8 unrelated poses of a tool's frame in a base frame.
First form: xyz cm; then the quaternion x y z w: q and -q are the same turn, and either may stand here.
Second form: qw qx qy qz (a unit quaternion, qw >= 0); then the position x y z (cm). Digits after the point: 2 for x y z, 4 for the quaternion.
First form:
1: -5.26 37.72 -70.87 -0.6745 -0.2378 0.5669 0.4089
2: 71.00 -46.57 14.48 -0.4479 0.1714 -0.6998 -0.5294
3: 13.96 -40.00 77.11 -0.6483 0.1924 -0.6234 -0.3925
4: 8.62 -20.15 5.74 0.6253 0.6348 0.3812 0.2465
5: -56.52 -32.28 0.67 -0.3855 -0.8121 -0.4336 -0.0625
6: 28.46 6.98 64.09 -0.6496 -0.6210 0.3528 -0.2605
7: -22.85 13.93 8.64 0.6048 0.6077 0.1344 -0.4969
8: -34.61 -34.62 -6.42 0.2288 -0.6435 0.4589 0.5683
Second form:
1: 0.4089 -0.6745 -0.2378 0.5669 -5.26 37.72 -70.87
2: 0.5294 0.4479 -0.1714 0.6998 71.00 -46.57 14.48
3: 0.3925 0.6483 -0.1924 0.6234 13.96 -40.00 77.11
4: 0.2465 0.6253 0.6348 0.3812 8.62 -20.15 5.74
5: 0.0625 0.3855 0.8121 0.4336 -56.52 -32.28 0.67
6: 0.2605 0.6496 0.6210 -0.3528 28.46 6.98 64.09
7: 0.4969 -0.6048 -0.6077 -0.1344 -22.85 13.93 8.64
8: 0.5683 0.2288 -0.6435 0.4589 -34.61 -34.62 -6.42
